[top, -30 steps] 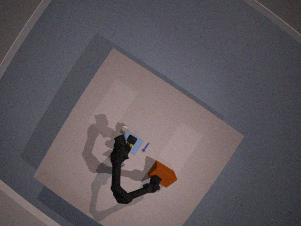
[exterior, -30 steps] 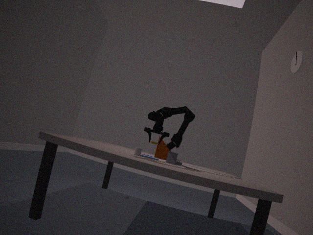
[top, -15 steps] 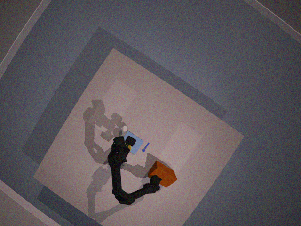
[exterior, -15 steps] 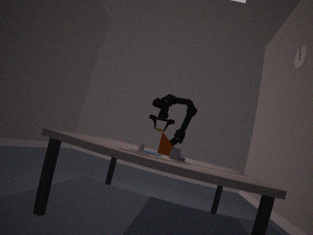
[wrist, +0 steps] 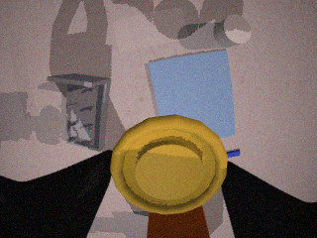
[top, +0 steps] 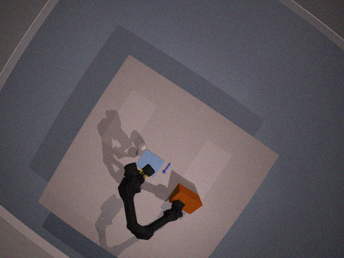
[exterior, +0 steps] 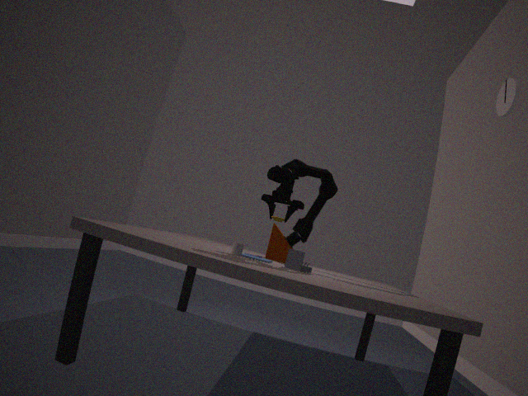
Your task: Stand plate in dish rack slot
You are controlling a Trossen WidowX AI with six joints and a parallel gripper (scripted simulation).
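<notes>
My gripper tip is 160 mm above the grey wire dish rack, 140 mm to the right of it and 10 mm past it. Also, from my gripper tip: yellow plate: 10 mm above; blue spoon: 180 mm below, 110 mm behind, 90 mm to the right; white cup: 160 mm below, 110 mm to the right, 110 mm ahead.
</notes>
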